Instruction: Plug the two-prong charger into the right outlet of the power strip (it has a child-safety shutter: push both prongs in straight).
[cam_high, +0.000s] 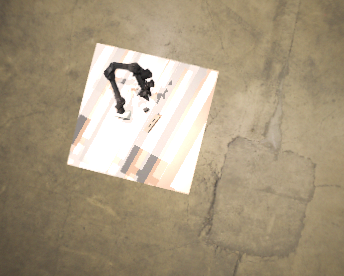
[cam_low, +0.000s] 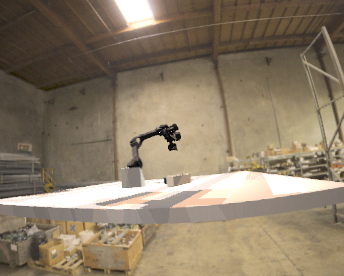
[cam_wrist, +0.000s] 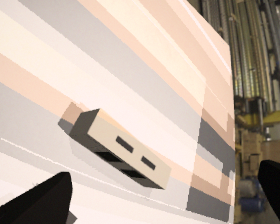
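Right now my gripper tip is 240 mm above the two-prong charger, 60 mm past it and 50 mm to the left of it.
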